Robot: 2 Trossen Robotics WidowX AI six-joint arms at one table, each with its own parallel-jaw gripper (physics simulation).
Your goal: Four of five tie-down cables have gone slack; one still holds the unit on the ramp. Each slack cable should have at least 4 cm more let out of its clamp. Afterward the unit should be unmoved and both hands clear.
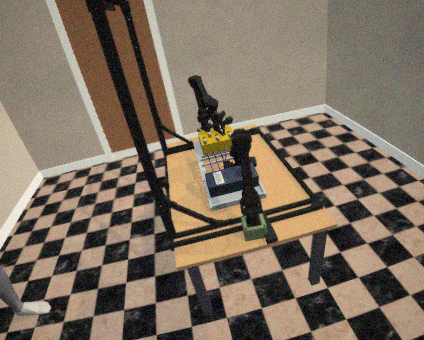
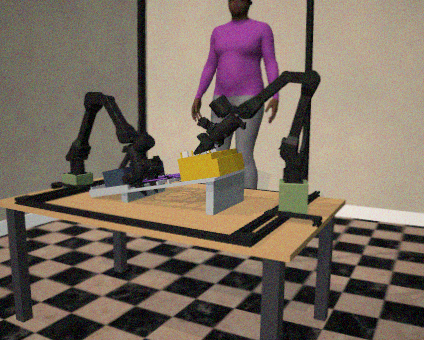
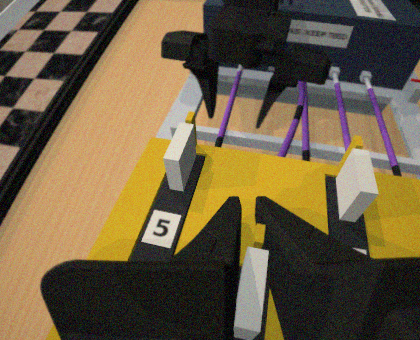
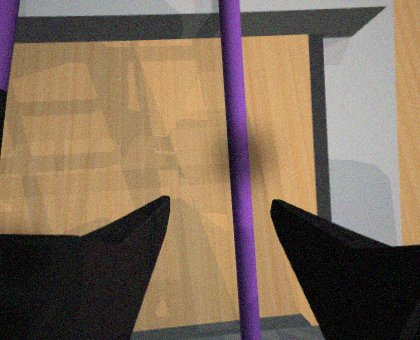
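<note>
The dark blue unit (image 1: 225, 187) (image 2: 114, 177) (image 3: 380, 55) sits on the grey ramp (image 1: 218, 204) (image 2: 104, 192) (image 4: 361, 120). Purple cables run from it to the yellow clamp block (image 1: 214, 146) (image 2: 195, 168) (image 3: 265, 168). My left gripper (image 2: 200, 151) (image 3: 246, 206) is shut on a white clamp lever (image 3: 251, 290) beside the clamp labelled 5; this lever's own label is hidden. My right gripper (image 3: 234, 122) (image 4: 221, 204) is open, with the outermost purple cable (image 3: 230, 106) (image 4: 239, 150) passing between its spread fingers. The neighbouring cable (image 3: 291, 127) has a black band (image 3: 298, 111) partway along it.
Two other white levers (image 3: 179, 160) (image 3: 354, 187) stand on the block at either side of the left fingers. Other cables (image 3: 341, 112) (image 3: 381, 120) run close by. A black frame (image 1: 295, 202) (image 2: 125, 223) surrounds the work area on the wooden table (image 1: 200, 257). A person (image 2: 242, 60) stands behind.
</note>
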